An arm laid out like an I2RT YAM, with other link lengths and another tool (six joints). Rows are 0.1 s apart.
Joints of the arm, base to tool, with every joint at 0 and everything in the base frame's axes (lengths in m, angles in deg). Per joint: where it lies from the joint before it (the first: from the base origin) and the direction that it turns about. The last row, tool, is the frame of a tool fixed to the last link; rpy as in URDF.
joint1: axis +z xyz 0 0 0.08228
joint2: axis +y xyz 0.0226 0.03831 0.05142
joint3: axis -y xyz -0.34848 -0.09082 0
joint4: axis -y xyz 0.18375 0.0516 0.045
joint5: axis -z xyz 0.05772 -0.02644 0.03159
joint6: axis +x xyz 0.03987 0 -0.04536
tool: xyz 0.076 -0.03 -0.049 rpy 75.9 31.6 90
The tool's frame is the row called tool.
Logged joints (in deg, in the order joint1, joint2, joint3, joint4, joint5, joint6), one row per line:
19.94 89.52 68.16 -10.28 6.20 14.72
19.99 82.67 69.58 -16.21 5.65 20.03
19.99 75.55 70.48 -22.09 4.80 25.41
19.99 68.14 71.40 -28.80 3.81 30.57
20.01 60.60 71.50 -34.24 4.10 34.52
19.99 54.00 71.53 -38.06 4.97 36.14
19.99 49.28 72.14 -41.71 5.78 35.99
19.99 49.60 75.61 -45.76 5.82 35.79
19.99 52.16 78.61 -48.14 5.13 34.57
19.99 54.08 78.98 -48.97 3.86 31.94
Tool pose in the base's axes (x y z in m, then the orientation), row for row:
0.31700 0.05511 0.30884 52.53 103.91 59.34
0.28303 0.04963 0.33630 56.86 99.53 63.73
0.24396 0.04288 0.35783 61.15 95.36 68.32
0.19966 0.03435 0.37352 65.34 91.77 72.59
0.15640 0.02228 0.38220 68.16 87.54 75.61
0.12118 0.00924 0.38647 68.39 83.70 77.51
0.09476 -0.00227 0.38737 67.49 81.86 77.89
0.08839 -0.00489 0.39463 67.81 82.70 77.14
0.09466 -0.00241 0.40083 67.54 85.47 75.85
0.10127 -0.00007 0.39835 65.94 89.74 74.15
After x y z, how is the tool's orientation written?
As a rotation vector, in degrees.
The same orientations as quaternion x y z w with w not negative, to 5 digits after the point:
0.36531 0.72262 0.41267 0.41721
0.39475 0.69098 0.44244 0.41349
0.42275 0.65926 0.47232 0.40443
0.44882 0.63037 0.49862 0.39060
0.46776 0.60076 0.51889 0.38864
0.47155 0.57711 0.53443 0.39870
0.46775 0.56734 0.53982 0.40979
0.46954 0.57264 0.53414 0.40782
0.46615 0.58990 0.52351 0.40083
0.45333 0.61695 0.50977 0.39242

